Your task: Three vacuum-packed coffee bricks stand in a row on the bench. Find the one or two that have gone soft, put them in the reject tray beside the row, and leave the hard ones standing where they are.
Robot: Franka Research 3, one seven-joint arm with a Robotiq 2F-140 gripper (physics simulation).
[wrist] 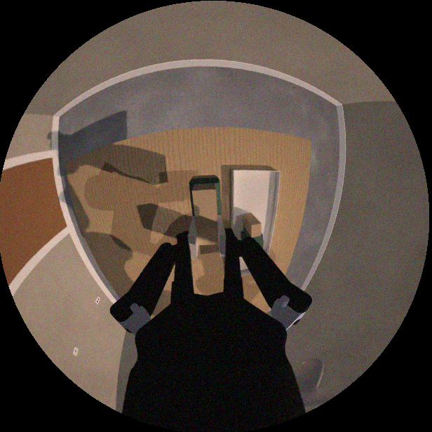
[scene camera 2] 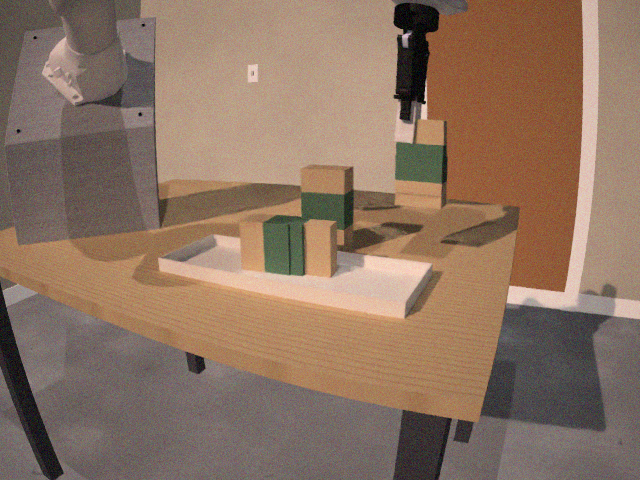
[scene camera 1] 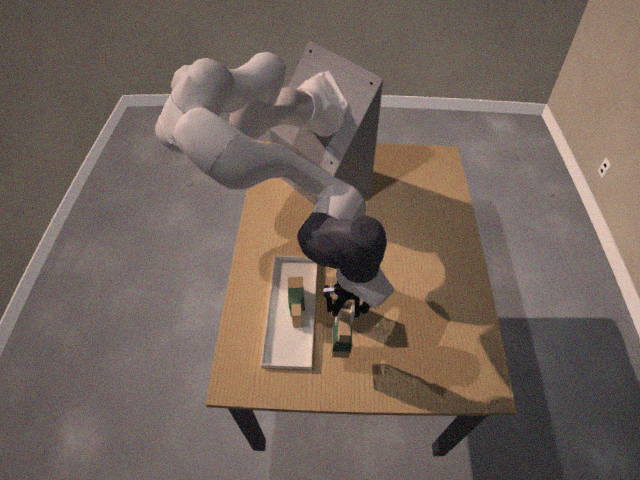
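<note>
My gripper [scene camera 1: 346, 312] [scene camera 2: 405, 121] [wrist: 207, 223] is shut on a tan brick with a green band [scene camera 1: 343, 330] [scene camera 2: 421, 162] [wrist: 205, 200]. It holds the brick upright by its upper part, raised above the bench; the brick's shadow lies apart from it. A second brick [scene camera 2: 327, 178] stands upright on the bench behind the tray; in scene camera 1 the gripper and arm hide it. A third brick [scene camera 1: 295, 297] [scene camera 2: 283, 245] [wrist: 254, 227] lies on its side inside the white reject tray [scene camera 1: 286, 356] [scene camera 2: 361, 302] [wrist: 252, 187]. In the wrist view the right finger partly covers it.
The wooden bench [scene camera 1: 413, 392] [scene camera 2: 258, 330] carries the tray and the standing brick. The grey robot pedestal [scene camera 1: 336, 67] [scene camera 2: 103, 180] rises at the back of the bench. The tray's low walls lie to the left of the held brick in scene camera 1.
</note>
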